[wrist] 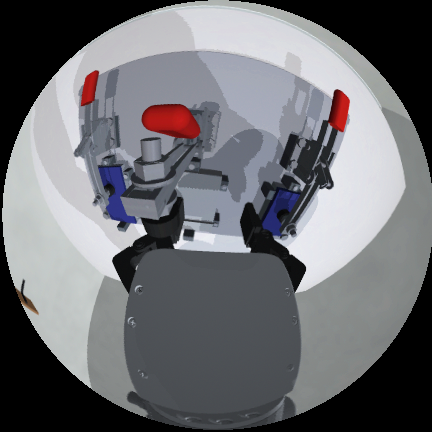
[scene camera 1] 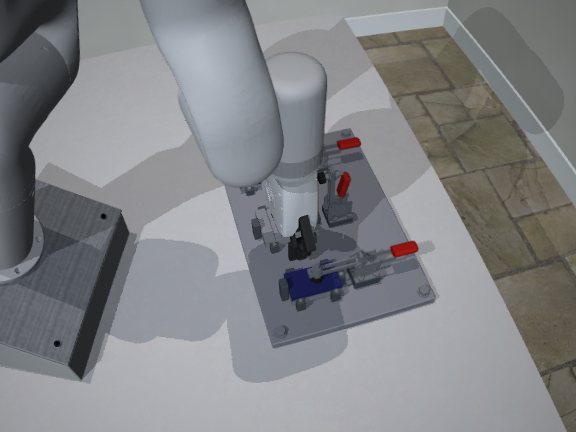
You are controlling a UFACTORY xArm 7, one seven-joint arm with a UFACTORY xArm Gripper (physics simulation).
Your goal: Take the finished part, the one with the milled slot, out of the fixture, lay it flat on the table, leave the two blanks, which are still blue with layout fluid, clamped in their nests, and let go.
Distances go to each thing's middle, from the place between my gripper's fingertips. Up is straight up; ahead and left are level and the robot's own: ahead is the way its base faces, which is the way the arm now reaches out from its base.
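My hand: 30 mm right of the finished part (scene camera 1: 269,231), 10 mm above it. Counted from my hand: red clamp handle (wrist: 174,119), 80 mm ahead, 30 mm to the left, 30 mm above; fixture plate (scene camera 1: 375,226), 50 mm ahead, 30 mm to the left, 30 mm below.
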